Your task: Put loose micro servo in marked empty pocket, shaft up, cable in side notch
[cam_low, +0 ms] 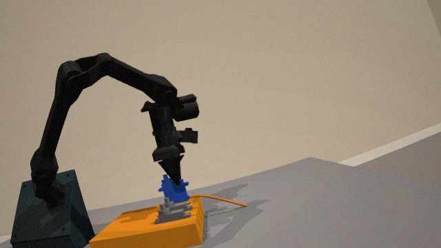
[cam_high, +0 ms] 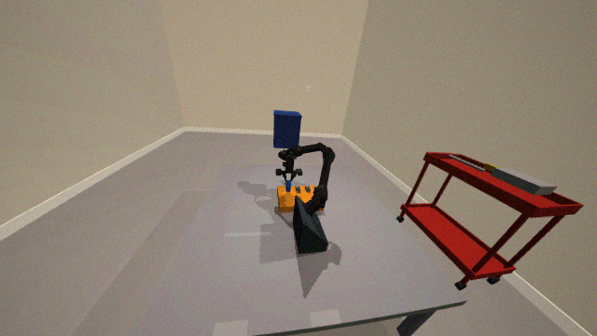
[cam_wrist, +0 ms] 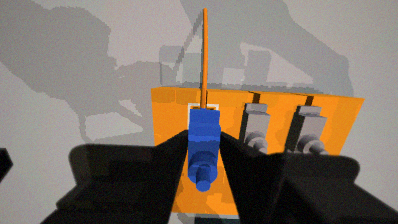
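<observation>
The orange robot deck lies 130 mm behind my gripper tip, 80 mm below it and 60 mm to the right of it.
</observation>
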